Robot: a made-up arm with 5 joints.
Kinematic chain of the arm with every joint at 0, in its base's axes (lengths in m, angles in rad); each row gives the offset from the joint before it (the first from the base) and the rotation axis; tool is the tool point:
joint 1: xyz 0 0 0.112 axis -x
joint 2: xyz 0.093 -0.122 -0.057 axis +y
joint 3: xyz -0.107 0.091 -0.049 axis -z
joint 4: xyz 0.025 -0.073 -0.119 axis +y
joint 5: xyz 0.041 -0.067 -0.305 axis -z
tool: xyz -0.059 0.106 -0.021
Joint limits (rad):
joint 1: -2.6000..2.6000
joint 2: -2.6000..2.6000
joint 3: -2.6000..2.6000
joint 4: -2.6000..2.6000
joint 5: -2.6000..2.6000
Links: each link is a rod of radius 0.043 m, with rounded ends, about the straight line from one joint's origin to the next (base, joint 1, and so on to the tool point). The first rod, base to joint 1, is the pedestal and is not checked.
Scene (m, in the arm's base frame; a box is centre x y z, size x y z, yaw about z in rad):
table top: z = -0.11
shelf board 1: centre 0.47 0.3 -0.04 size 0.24 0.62 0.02 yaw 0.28
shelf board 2: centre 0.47 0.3 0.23 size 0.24 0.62 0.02 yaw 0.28
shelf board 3: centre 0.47 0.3 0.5 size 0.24 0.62 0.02 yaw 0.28
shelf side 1: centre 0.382 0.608 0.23 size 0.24 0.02 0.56 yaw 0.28
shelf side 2: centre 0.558 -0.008 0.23 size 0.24 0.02 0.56 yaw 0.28
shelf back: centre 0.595 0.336 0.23 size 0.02 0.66 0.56 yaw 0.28
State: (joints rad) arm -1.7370 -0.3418 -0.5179 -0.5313 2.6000
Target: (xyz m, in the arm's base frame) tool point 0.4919 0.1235 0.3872
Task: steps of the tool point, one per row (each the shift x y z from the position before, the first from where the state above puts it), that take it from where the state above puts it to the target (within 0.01 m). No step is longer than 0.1 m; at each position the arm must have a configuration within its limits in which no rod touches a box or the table.
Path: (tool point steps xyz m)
1: -0.0856 0.0125 0.0221
2: -0.0815 -0.0118 0.0030
3: -0.0627 -0.0330 -0.0092
4: -0.0367 -0.0443 -0.0159
5: 0.0448 -0.0326 0.0764
6: 0.0216 -0.0521 0.0738
7: -0.0020 -0.0580 0.0652
8: -0.0179 -0.0511 0.0546
9: 0.0905 0.0119 0.0146
10: 0.0855 0.0200 -0.0040
11: 0.0657 0.0376 -0.0106

